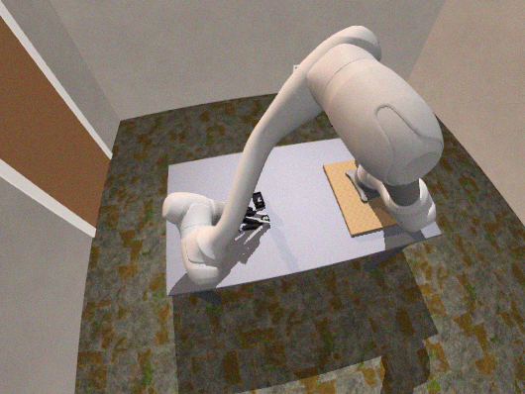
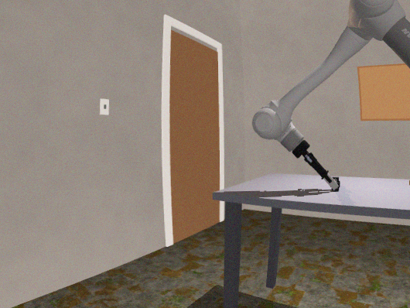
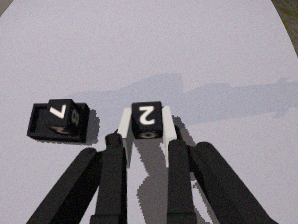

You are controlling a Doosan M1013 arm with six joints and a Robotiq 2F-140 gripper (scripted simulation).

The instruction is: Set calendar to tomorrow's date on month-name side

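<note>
Right now my hand is 20 mm past the dark cube and 20 mm above it.
</note>
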